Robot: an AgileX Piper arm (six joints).
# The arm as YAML. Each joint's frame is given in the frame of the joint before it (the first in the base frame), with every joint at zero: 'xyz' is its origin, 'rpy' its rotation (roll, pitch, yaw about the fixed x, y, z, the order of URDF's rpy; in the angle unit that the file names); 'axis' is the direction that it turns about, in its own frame. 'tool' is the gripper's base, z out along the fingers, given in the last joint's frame.
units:
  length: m
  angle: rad
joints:
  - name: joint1
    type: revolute
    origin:
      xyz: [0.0, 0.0, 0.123]
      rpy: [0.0, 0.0, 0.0]
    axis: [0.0, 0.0, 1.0]
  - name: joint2
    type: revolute
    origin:
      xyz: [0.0, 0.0, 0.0]
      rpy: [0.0, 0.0, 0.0]
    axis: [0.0, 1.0, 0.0]
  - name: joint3
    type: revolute
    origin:
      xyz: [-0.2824, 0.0, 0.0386]
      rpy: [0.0, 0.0, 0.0]
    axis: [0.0, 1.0, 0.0]
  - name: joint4
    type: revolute
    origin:
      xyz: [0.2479, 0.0, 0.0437]
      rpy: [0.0, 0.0, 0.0]
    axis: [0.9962, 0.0, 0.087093]
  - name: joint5
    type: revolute
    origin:
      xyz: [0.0, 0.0, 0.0]
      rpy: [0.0, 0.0, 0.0]
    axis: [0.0, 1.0, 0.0]
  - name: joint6
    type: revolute
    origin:
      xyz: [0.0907, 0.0, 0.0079]
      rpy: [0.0, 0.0, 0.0]
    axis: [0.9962, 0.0, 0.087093]
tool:
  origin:
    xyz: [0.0, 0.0, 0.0]
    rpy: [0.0, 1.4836, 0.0]
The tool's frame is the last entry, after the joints.
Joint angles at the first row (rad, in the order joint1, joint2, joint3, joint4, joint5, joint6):
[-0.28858 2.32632 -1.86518 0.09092 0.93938 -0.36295]
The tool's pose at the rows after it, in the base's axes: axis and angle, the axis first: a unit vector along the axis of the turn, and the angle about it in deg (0 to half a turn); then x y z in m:
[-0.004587 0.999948 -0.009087 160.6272 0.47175 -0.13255 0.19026]
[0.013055 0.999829 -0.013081 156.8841 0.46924 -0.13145 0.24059]
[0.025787 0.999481 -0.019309 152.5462 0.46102 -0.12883 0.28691]
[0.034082 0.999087 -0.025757 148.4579 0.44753 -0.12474 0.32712]
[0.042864 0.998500 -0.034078 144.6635 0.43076 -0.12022 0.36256]
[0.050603 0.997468 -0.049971 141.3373 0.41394 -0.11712 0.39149]
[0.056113 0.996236 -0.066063 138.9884 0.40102 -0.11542 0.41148]
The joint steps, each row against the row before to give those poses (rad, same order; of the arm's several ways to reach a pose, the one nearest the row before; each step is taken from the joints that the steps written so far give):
[-0.00001 -0.05406 -0.08237 0.00271 0.06630 0.02810]
[0.00002 -0.05688 -0.08842 -0.00001 0.07853 0.04513]
[-0.00001 -0.06338 -0.06025 0.00000 0.04595 0.03315]
[-0.00001 -0.07138 -0.02597 0.00001 0.02416 0.02223]
[0.00002 -0.07429 -0.00763 -0.00587 0.01277 0.02269]
[0.00000 -0.06645 -0.00007 -0.02181 0.00210 0.02011]
[-0.00001 -0.04589 -0.00240 -0.02446 0.00085 0.01382]

